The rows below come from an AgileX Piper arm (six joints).
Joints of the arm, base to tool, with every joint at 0 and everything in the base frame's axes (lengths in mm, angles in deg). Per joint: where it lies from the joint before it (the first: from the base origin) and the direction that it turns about. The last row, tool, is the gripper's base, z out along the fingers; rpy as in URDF.
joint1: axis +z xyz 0 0 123
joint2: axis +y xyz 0 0 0
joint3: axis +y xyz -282.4 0 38.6
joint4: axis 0.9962 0 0.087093 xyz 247.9 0 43.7
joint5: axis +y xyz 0 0 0
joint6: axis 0.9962 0 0.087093 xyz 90.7 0 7.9
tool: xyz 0 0 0 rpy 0 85.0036 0
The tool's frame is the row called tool.
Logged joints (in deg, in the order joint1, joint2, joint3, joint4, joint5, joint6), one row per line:
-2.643, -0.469, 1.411, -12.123, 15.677, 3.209
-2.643, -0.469, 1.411, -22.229, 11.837, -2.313
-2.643, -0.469, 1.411, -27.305, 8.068, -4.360
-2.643, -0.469, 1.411, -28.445, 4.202, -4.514
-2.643, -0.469, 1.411, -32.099, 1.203, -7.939
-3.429, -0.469, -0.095, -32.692, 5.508, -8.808
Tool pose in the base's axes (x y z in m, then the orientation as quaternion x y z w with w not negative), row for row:
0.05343, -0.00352, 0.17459, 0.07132, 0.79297, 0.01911, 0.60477
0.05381, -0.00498, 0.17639, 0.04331, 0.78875, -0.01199, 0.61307
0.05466, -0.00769, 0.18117, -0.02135, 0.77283, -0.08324, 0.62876
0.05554, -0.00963, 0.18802, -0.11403, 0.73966, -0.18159, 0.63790
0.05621, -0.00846, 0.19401, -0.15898, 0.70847, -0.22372, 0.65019
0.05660, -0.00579, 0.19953, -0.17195, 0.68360, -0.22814, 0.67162
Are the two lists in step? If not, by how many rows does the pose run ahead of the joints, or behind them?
The pose runs 2 rows behind the joints: the pose in row i belongs to the joints in row i - 2.
